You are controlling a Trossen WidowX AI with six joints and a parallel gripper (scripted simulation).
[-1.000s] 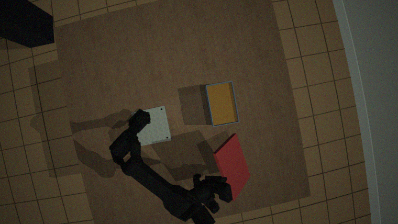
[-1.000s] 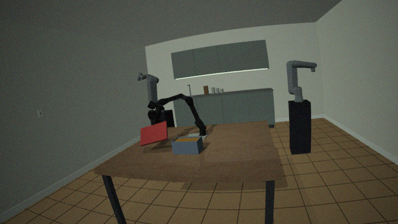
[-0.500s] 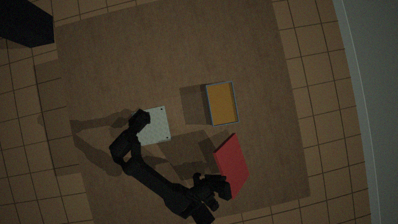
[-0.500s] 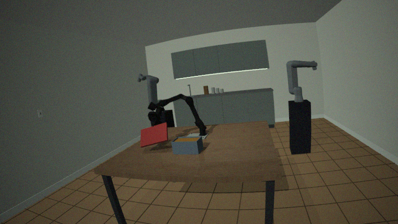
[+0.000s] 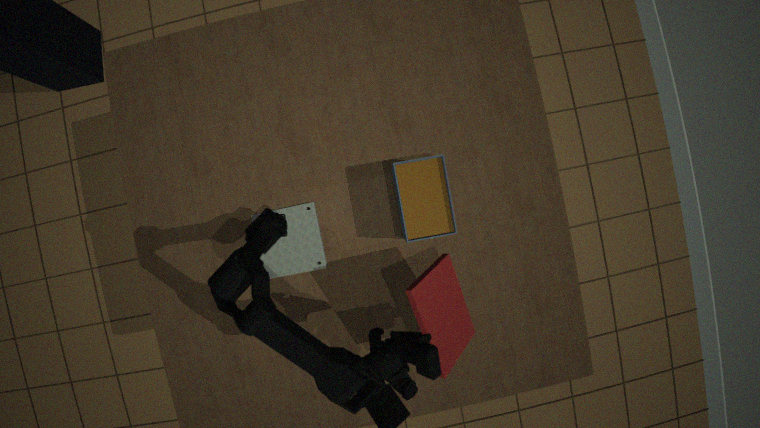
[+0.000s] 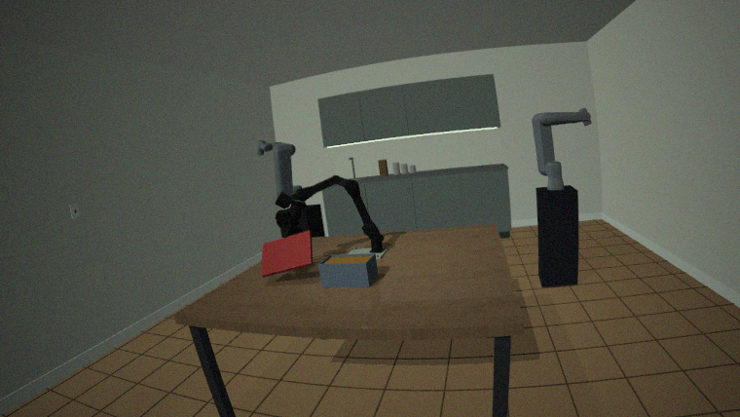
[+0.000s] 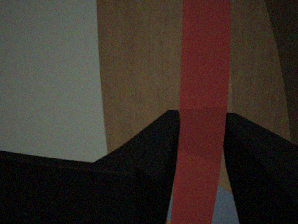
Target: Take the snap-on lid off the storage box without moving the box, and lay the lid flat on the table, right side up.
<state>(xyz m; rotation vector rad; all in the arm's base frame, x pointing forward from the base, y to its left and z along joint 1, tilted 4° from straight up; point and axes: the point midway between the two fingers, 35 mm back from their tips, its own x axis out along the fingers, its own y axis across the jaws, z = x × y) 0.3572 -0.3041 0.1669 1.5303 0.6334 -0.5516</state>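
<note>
My gripper tip is now 6 cm short of the red lid, 5 cm above it and 2 cm to the right of it. Round my gripper tip: storage box: 31 cm to the left, 13 cm below, 5 cm ahead.
</note>
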